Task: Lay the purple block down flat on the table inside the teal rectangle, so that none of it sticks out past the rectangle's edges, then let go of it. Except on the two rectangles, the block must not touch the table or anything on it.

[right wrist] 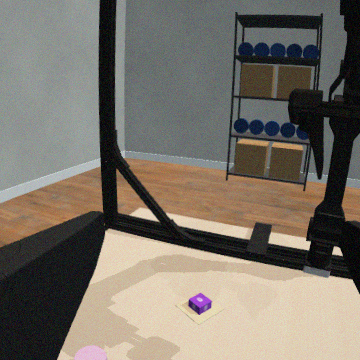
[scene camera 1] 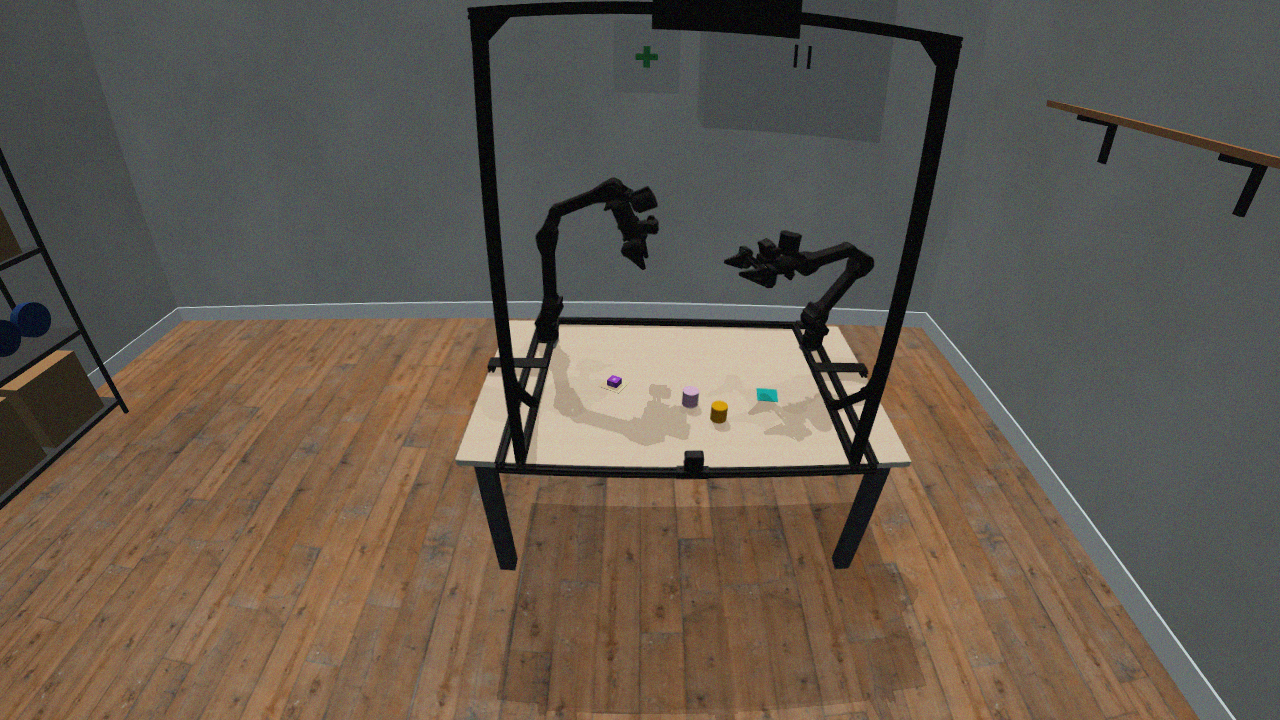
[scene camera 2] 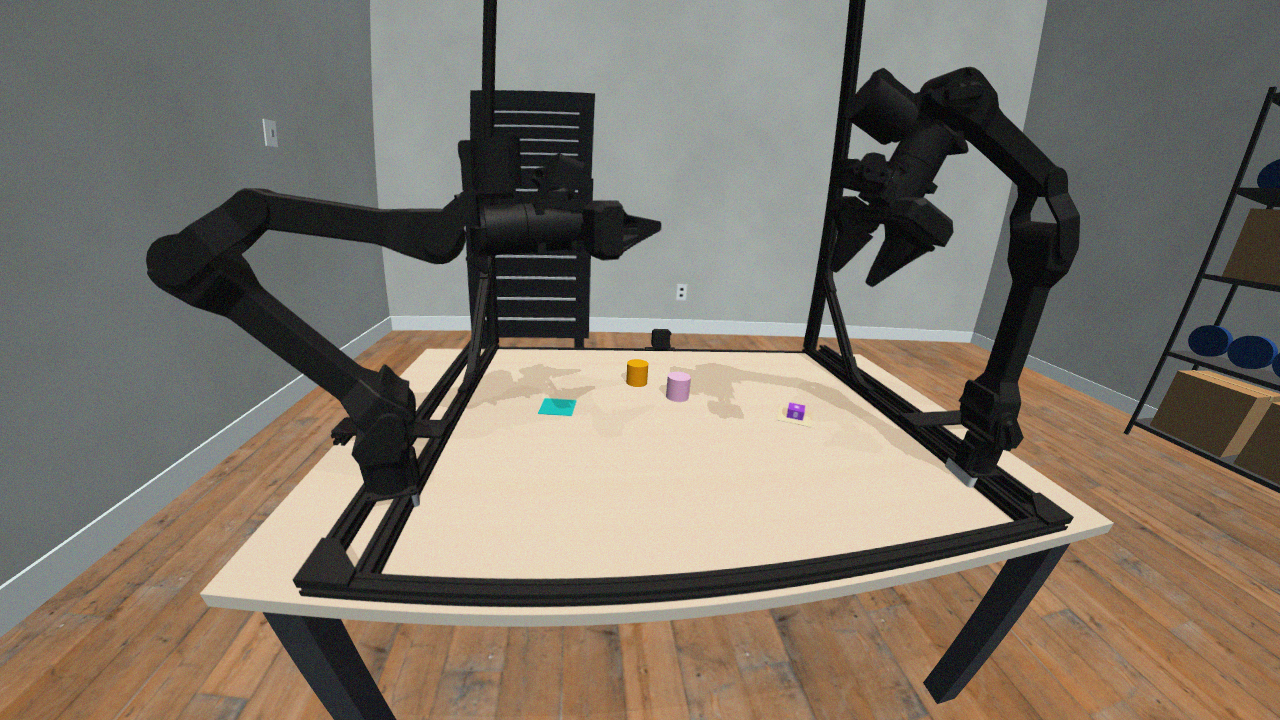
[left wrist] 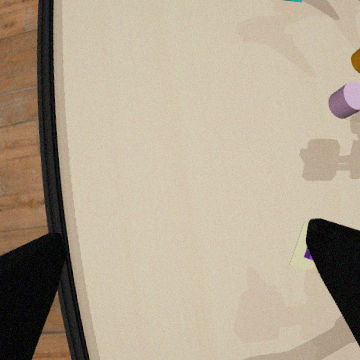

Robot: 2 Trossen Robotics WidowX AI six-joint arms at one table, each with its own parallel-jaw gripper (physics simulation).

Labels:
My right gripper shows in the right wrist view, in scene camera 1 and in scene camera 2 (643, 223); in the left wrist view it is out of frame. The same spot on my right gripper: (right wrist: 53, 267) is (scene camera 1: 750, 270).

